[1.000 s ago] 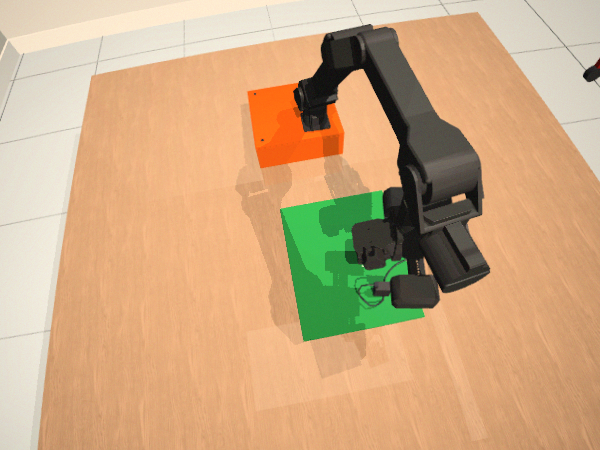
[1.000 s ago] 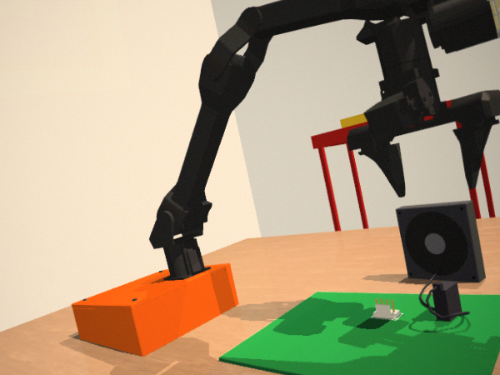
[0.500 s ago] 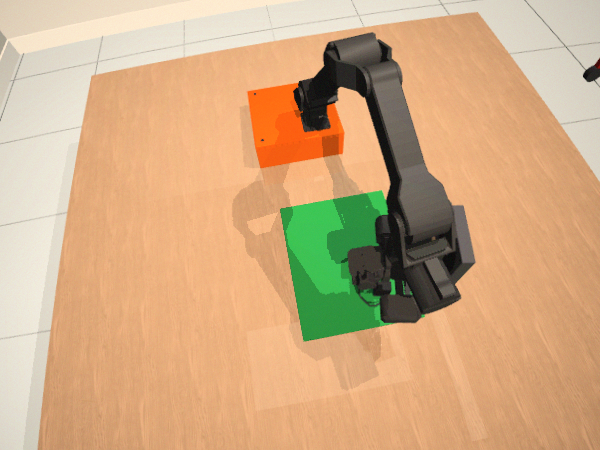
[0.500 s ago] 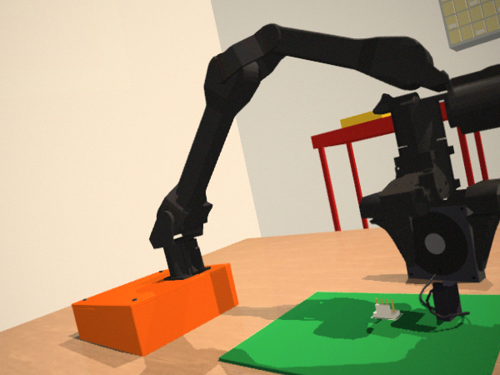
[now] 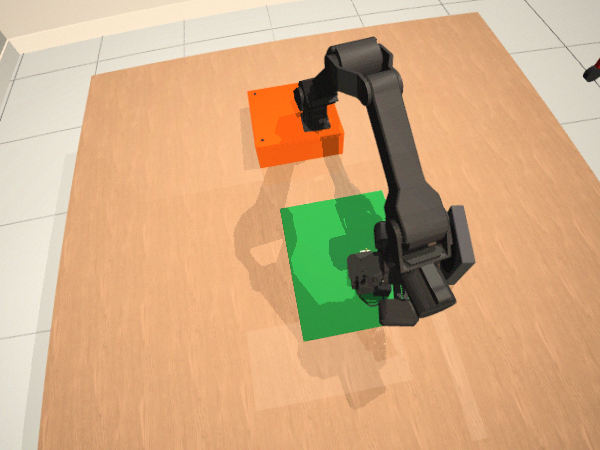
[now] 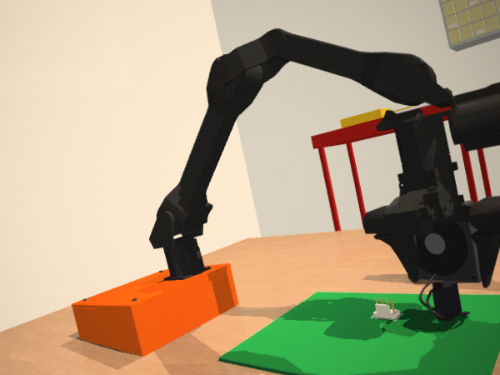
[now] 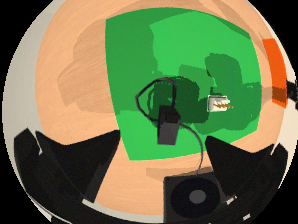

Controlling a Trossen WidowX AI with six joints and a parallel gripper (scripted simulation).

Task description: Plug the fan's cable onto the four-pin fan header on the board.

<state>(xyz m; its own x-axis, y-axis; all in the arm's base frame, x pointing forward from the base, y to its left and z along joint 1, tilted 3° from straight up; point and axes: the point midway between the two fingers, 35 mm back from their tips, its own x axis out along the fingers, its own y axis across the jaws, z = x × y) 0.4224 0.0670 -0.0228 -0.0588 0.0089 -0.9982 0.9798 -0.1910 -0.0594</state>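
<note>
Right now my gripper tip is 1 cm to the left of the plug and 2 cm above it. From my gripper tip the other things lie so: fan 5 cm behind, 13 cm to the left, 2 cm above; green board 9 cm behind, 6 cm to the right, 6 cm below; white four-pin fan header 8 cm behind, 2 cm to the right, 4 cm below.
</note>
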